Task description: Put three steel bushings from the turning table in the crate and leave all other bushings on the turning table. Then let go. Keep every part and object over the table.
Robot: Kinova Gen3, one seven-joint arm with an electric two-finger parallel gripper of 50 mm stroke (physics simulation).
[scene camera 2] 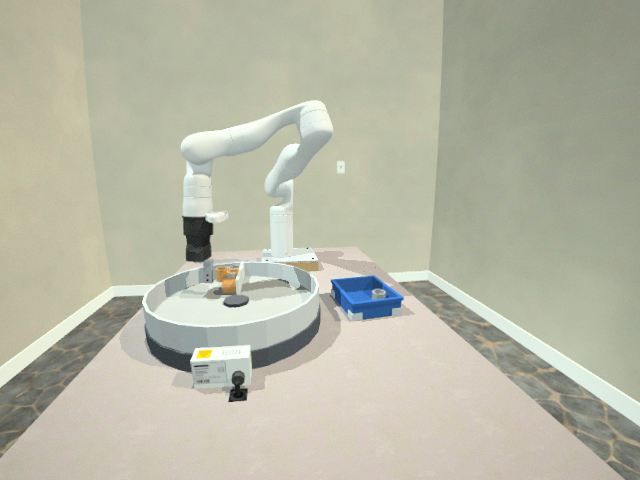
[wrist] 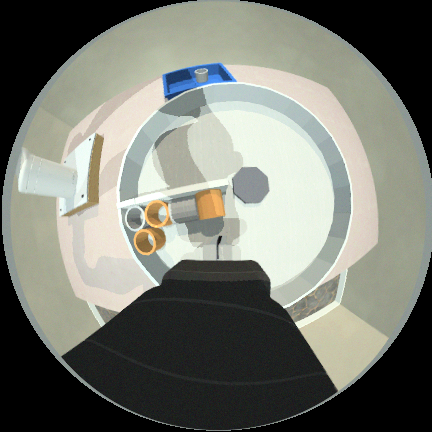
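Observation:
My gripper (scene camera 2: 207,279) (wrist: 220,243) is shut and empty, its fingertips low inside the round turning table (scene camera 2: 232,333) (wrist: 343,200), beside the bushings. An orange bushing (scene camera 2: 229,285) (wrist: 210,204) lies on its side near the fingers. A steel bushing (wrist: 184,210) lies on its side next to it. Farther towards the rim, another steel bushing (wrist: 135,218) stands upright beside an upright orange bushing (wrist: 157,213). A third orange bushing (wrist: 149,241) stands next to these. One steel bushing (scene camera 2: 378,293) (wrist: 201,75) stands in the blue crate (scene camera 2: 379,310) (wrist: 182,90).
A white divider wall (scene camera 2: 240,277) (wrist: 175,191) runs from the rim to the dark hub (scene camera 2: 236,300) (wrist: 251,185), alongside the bushings. A white labelled box (scene camera 2: 221,365) and a small black stand (scene camera 2: 238,394) are at the front. The robot base (scene camera 2: 289,255) (wrist: 82,175) is behind.

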